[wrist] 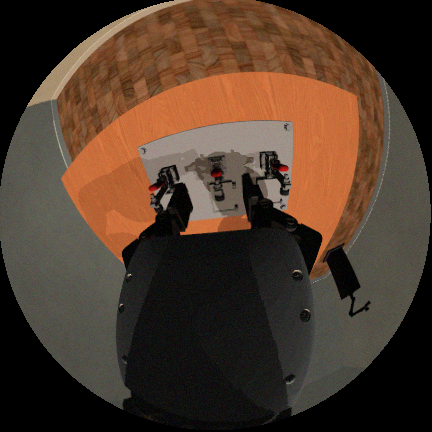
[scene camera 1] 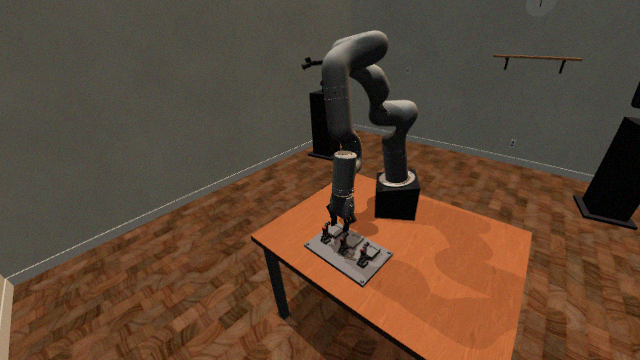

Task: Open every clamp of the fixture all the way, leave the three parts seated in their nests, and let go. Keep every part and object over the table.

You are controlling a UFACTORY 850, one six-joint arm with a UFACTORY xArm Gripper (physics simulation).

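Observation:
The fixture's grey plate (scene camera 1: 345,266) (wrist: 215,134) lies on the table. It bears three black clamps with red handle tips: one at the left in the scene view (scene camera 1: 326,234), at the right in the wrist view (wrist: 268,162); a middle clamp (scene camera 1: 344,244) (wrist: 216,162); and a third (scene camera 1: 364,256) (wrist: 169,176). How far each clamp is open is too small to tell. Grey parts (scene camera 1: 335,230) (scene camera 1: 354,240) (scene camera 1: 372,251) sit beside the clamps. My gripper (scene camera 1: 340,225) (wrist: 214,188) is open and empty, pointing down, its fingers apart on either side of the middle clamp's spindle in the wrist view.
The wooden table (scene camera 1: 410,255) (wrist: 325,125) extends around the plate, whose outer long side lies near a table edge. The arm's black base block (scene camera 1: 397,202) stands on the table behind the fixture. Black stands (scene camera 1: 320,122) (scene camera 1: 612,172) are on the floor beyond the table.

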